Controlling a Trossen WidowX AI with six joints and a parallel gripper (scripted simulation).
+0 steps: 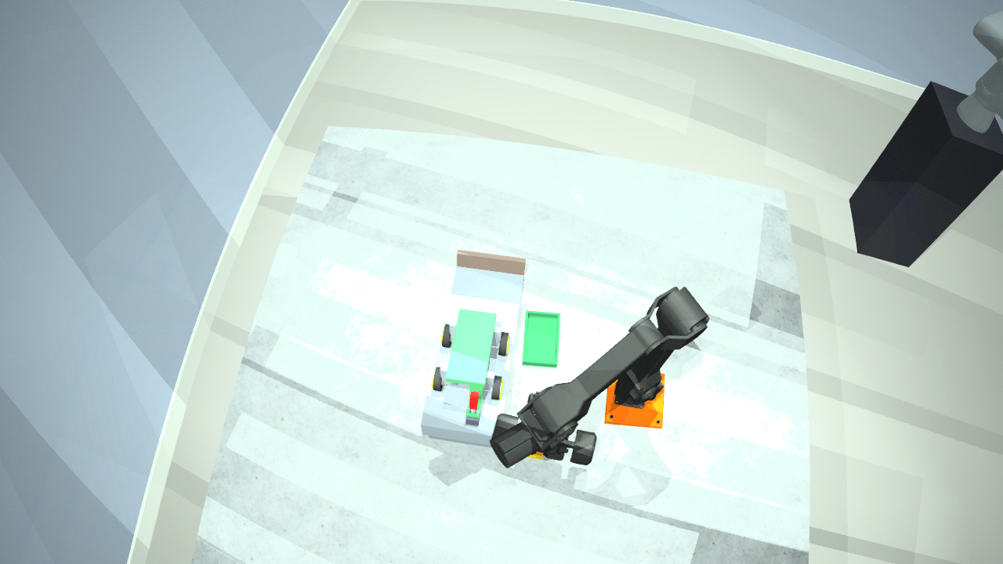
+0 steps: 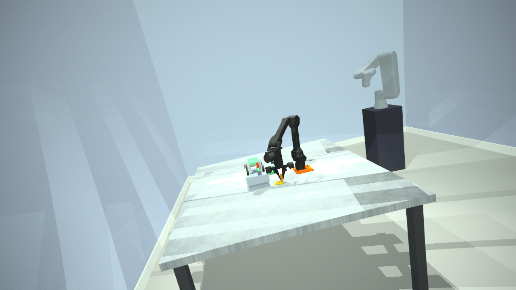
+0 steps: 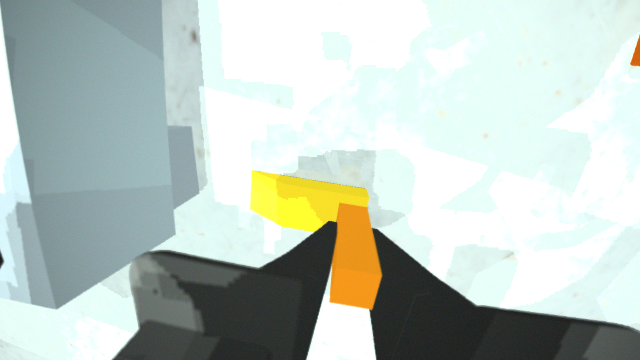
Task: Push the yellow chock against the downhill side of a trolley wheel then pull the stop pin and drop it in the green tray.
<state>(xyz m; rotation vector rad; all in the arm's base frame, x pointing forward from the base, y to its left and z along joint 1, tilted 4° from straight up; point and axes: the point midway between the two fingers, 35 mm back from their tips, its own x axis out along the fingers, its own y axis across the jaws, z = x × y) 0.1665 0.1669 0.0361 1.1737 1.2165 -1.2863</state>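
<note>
Right now the red-headed stop pin is 140 mm ahead of my gripper tip, 30 mm to the right of it and 100 mm above it. From my gripper tip the other things lie so: yellow chock (20 mm ahead, 10 mm below); then green-topped trolley (170 mm ahead, 130 mm to the right, 80 mm above); then grey ramp block (170 mm ahead, 140 mm to the right, 20 mm above).
</note>
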